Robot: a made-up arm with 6 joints.
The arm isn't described. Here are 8 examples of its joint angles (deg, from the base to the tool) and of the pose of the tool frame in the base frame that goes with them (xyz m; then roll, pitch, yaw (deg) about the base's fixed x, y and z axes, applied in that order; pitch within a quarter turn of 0, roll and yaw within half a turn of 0).
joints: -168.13 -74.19 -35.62 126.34 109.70 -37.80
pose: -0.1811 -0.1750 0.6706 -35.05 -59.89 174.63
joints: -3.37 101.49 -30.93 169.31 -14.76 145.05
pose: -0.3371 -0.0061 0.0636 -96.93 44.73 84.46
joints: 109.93 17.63 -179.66 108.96 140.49 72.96
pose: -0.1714 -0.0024 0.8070 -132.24 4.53 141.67
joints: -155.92 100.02 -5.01 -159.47 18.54 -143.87
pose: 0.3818 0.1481 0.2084 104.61 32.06 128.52
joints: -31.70 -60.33 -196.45 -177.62 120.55 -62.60
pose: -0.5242 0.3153 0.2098 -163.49 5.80 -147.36
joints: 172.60 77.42 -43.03 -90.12 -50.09 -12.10
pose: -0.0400 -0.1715 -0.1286 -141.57 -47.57 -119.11
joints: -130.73 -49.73 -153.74 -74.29 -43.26 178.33
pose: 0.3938 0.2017 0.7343 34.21 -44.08 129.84
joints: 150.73 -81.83 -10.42 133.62 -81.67 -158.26
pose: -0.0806 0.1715 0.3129 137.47 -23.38 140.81
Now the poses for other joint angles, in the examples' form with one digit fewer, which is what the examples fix.
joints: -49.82 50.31 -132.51 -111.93 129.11 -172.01
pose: 0.246 -0.543 0.443 -67.3 14.8 97.1
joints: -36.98 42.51 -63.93 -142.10 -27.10 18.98
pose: 0.285 -0.093 -0.097 170.7 -13.4 90.3
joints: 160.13 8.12 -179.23 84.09 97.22 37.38
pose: -0.105 -0.121 0.924 -101.1 -43.2 163.0
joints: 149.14 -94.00 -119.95 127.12 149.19 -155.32
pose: 0.382 -0.380 0.455 -158.5 18.0 82.3
